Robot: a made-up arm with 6 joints.
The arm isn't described. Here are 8 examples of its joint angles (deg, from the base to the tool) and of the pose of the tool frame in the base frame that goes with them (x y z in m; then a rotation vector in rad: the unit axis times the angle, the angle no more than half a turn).
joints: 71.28 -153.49 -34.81 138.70 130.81 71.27
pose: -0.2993 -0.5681 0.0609 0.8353 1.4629 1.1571
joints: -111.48 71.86 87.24 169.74 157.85 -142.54
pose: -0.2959 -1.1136 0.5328 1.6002 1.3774 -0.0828
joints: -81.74 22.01 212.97 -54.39 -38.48 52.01
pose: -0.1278 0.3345 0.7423 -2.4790 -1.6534 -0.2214
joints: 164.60 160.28 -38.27 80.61 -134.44 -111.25
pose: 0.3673 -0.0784 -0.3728 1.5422 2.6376 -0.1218
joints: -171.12 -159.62 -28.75 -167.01 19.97 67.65
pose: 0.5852 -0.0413 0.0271 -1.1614 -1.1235 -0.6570
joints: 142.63 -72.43 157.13 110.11 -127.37 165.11
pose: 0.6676 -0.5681 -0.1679 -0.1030 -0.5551 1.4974
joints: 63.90 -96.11 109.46 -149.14 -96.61 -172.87
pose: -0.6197 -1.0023 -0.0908 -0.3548 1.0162 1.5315
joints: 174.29 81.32 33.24 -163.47 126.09 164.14
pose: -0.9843 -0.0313 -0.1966 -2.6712 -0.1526 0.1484
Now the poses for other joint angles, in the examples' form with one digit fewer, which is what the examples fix.
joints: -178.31 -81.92 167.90 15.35 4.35 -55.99
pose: 0.783 0.153 -0.302 -2.038 0.556 1.529
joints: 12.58 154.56 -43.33 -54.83 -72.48 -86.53
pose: -0.220 -0.129 -0.124 0.708 -0.344 1.890
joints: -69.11 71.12 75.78 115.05 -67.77 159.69
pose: 0.466 -1.061 0.533 0.418 -1.964 -1.251
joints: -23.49 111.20 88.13 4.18 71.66 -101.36
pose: 0.972 -0.569 -0.282 1.420 -0.851 0.469
